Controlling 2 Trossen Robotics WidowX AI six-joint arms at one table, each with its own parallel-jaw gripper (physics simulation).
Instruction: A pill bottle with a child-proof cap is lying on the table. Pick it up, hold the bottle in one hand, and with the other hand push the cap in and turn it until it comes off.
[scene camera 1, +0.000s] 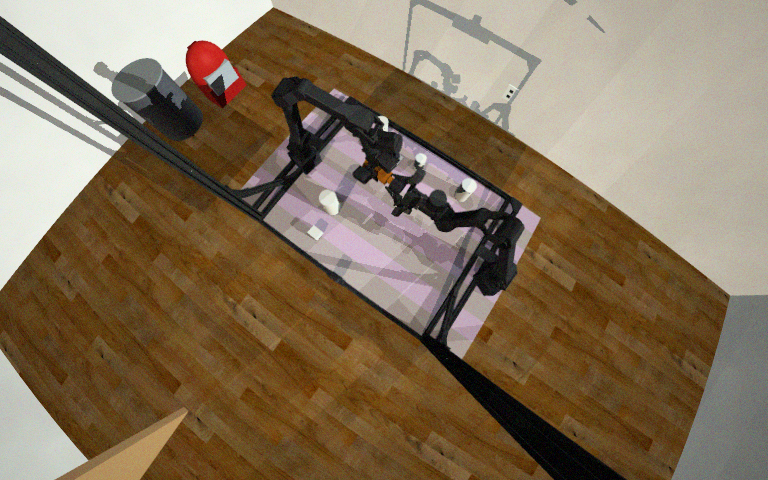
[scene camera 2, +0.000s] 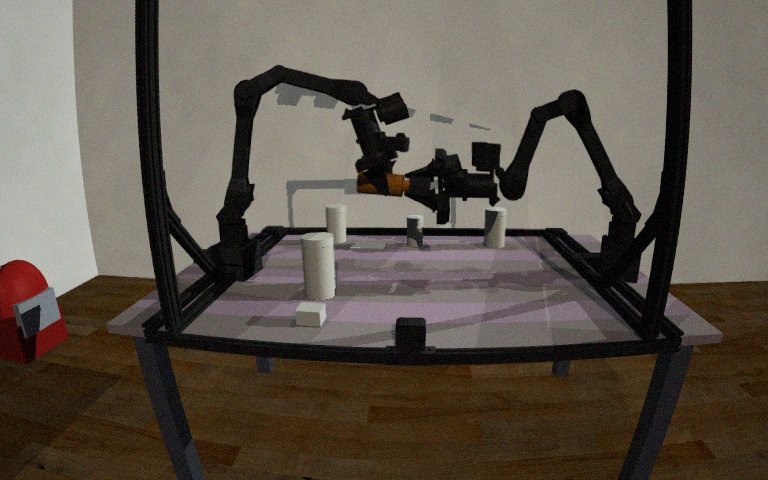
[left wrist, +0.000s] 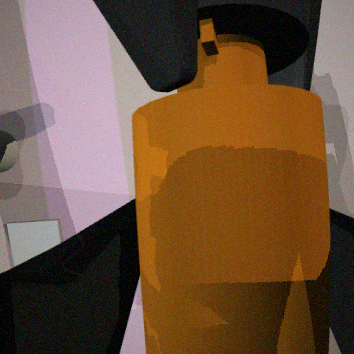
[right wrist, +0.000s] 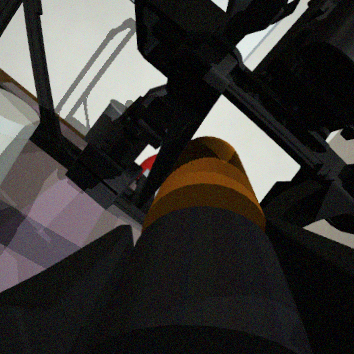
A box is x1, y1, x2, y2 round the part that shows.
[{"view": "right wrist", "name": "my left gripper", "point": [177, 239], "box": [134, 0, 353, 233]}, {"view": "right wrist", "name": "my right gripper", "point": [198, 232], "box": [0, 218, 353, 353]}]
